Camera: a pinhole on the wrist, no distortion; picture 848 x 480 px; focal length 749.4 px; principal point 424.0 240.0 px. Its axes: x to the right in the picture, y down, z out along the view. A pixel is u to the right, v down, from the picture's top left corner.
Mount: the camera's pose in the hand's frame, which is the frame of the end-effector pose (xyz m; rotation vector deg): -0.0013 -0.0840 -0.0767 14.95 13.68 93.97
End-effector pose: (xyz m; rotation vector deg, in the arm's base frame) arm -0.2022 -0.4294 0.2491 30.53 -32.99 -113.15
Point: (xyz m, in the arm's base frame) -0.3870 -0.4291 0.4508
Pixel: 602 343
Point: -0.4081 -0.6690 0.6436
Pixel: 808 68
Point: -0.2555 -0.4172 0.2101
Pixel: 606 292
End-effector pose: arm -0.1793 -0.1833 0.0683 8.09 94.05 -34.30
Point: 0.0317 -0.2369 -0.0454
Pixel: 821 228
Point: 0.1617 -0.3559 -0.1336
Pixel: 633 186
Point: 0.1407 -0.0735 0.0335
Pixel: outside the picture
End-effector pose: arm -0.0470 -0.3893 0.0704 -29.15 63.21 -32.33
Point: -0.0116 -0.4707 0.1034
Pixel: 469 194
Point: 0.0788 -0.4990 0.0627
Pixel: 506 18
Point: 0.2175 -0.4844 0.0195
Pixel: 607 28
